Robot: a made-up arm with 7 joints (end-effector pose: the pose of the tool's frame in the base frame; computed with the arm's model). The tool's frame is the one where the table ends. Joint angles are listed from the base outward.
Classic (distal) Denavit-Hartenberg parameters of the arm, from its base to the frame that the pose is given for. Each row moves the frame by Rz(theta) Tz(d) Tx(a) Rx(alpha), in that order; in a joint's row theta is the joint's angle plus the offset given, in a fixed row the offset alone. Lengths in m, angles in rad.
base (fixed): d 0, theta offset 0, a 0, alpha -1.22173
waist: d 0, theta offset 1.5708, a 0, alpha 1.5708
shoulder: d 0, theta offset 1.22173, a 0, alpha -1.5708
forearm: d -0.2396, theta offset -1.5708, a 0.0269, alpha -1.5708
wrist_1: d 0, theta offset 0, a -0.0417, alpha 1.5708
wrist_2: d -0.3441, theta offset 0, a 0, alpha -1.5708
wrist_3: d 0, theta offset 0, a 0, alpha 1.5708
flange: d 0, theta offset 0, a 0, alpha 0
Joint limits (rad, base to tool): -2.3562..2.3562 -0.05..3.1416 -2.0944..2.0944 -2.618..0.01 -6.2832..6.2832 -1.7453..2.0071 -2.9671..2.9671
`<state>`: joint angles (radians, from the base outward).
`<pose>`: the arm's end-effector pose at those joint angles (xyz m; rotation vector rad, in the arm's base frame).
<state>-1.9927 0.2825 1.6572 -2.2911 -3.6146 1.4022 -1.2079</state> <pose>0.0700 0.2890 0.1071 -0.0340 1.5871 0.5768</pose>
Working (the frame after each row of the table, in the pose's form):
after base (fixed): 0.0000 0.0000 0.0000 -1.2217 0.0000 0.0000
after waist: 0.0000 0.0000 0.0000 0.3439 -0.4176 -0.0736
after shoulder: 0.0000 0.0000 0.0000 -1.2723 -1.5336 0.6230
after forearm: 0.2207 -0.0229 0.0944 2.2582 1.9255 0.7179
after wrist_1: 0.2518 -0.0030 0.1137 -0.0674 1.8089 -1.6016
after wrist_2: 0.0700 0.2890 0.1071 -0.0161 -0.0144 0.5569
after wrist_3: 0.0700 0.2890 0.1071 0.9772 1.4834 1.4846

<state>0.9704 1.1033 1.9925 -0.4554 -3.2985 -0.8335 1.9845</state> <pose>-0.3009 0.4994 0.0368 0.9578 0.6787 0.5959</pose>
Working (the frame after each row of the table, in the pose's form):
after base (fixed): 0.0000 0.0000 0.0000 -1.2217 0.0000 0.0000
after waist: 0.0000 0.0000 0.0000 0.1369 2.5082 0.4423
after shoulder: 0.0000 0.0000 0.0000 1.5094 -0.0111 1.0815
after forearm: -0.1364 0.1984 -0.0130 0.2238 -1.0977 0.6695
after wrist_1: -0.1581 0.1982 -0.0486 1.8603 -0.6136 1.0487
after wrist_2: -0.3009 0.4994 0.0368 -0.3549 2.2168 0.5204
after wrist_3: -0.3009 0.4994 0.0368 -0.0467 1.2313 -1.1541

